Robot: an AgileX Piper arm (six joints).
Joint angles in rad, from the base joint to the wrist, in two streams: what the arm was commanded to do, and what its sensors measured. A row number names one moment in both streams.
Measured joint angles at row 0:
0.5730 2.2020 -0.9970 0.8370 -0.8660 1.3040
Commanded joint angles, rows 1 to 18:
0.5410 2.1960 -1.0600 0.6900 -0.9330 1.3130
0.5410 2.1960 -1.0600 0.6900 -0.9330 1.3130
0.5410 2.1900 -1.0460 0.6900 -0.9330 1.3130
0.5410 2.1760 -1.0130 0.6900 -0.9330 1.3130
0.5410 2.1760 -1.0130 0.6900 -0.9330 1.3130
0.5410 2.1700 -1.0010 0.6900 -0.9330 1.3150
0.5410 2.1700 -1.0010 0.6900 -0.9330 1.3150
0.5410 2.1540 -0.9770 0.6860 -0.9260 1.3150
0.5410 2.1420 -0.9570 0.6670 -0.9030 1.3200
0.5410 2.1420 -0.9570 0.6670 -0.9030 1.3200
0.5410 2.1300 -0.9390 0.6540 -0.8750 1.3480
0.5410 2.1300 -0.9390 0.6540 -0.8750 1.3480
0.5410 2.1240 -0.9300 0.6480 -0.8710 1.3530
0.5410 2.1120 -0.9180 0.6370 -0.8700 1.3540
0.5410 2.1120 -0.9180 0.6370 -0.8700 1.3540
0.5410 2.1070 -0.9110 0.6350 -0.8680 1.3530
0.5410 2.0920 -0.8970 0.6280 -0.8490 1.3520
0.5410 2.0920 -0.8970 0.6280 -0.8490 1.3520
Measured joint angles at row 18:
0.5420 2.1280 -0.9060 0.6750 -0.8410 1.3480
